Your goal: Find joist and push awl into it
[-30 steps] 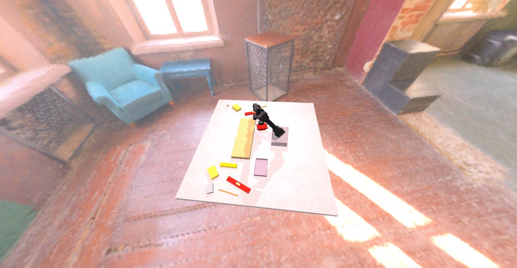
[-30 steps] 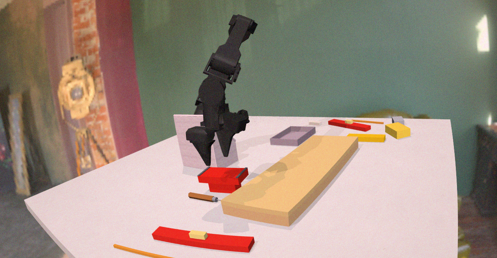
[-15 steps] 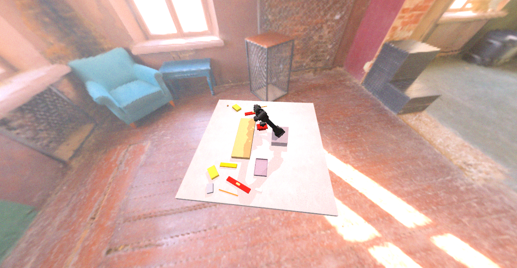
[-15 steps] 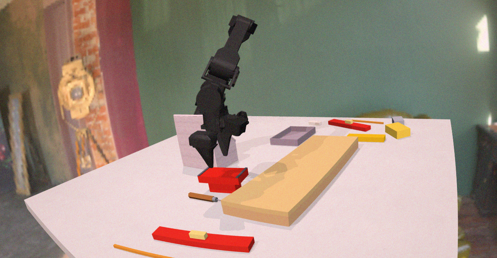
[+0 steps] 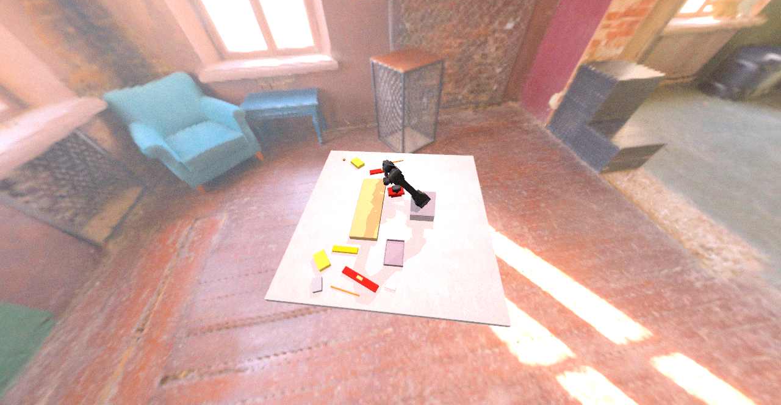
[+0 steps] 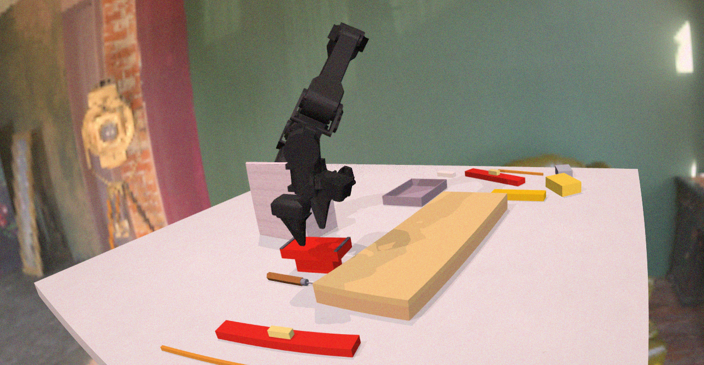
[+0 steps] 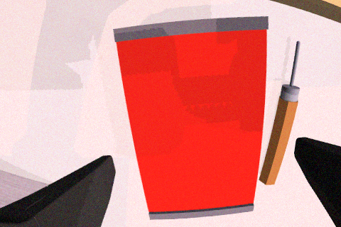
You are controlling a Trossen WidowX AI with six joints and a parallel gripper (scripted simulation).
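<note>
The red stud finder lies 1 cm ahead of my gripper tip, 1 cm to the left of it and 6 cm below it. Round my gripper tip: awl: 1 cm ahead, 7 cm to the right, 6 cm below; then grey tray: 4 cm behind, 47 cm to the left, 6 cm below; then square light: 3 cm ahead, 1 cm to the left, 7 cm below.
</note>
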